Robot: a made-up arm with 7 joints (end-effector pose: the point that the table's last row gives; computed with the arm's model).
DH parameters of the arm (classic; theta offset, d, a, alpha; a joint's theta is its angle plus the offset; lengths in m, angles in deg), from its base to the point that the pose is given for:
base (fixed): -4.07 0 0 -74.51
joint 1: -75.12 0.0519 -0.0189 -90
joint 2: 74 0 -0.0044 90
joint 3: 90 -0.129 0.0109 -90
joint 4: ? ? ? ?
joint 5: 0 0.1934 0 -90
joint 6: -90 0 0.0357 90
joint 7: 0 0 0 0
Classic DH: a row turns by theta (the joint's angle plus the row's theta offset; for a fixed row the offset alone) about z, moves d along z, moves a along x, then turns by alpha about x.
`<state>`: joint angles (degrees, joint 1 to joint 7).
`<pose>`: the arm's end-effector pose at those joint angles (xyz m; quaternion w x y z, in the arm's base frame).
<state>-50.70 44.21 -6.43 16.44 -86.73 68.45 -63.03</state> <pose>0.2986 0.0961 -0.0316 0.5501 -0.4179 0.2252 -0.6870</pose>
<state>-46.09 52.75 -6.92 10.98 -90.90 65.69 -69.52</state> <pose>0.2871 0.1109 -0.0250 0.5400 -0.4028 0.2062 -0.7096</pose>
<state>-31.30 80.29 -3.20 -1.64 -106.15 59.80 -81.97</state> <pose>0.2520 0.1394 0.0026 0.5239 -0.3691 0.2132 -0.7374</pose>
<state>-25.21 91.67 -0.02 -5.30 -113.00 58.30 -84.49</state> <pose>0.2412 0.1389 0.0162 0.5208 -0.3586 0.2389 -0.7370</pose>
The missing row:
joint 4: 90 0.0025 0.0136 90
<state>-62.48 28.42 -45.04 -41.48 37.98 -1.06 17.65</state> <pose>0.1102 -0.1033 0.0544 0.5761 0.2768 -0.7465 -0.1848</pose>
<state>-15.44 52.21 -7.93 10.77 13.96 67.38 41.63</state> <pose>0.2218 0.1976 -0.1448 0.5110 0.6478 0.3235 0.4633</pose>
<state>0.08 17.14 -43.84 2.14 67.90 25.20 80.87</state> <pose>0.1268 -0.0391 -0.2359 0.7074 0.5648 -0.3574 0.2302</pose>
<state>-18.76 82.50 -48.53 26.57 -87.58 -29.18 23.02</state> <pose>0.1861 0.2592 -0.1630 0.9362 0.1213 0.1220 0.3064</pose>
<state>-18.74 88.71 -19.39 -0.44 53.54 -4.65 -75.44</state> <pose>0.2475 0.1705 -0.0688 0.1391 0.7469 0.5543 -0.3399</pose>
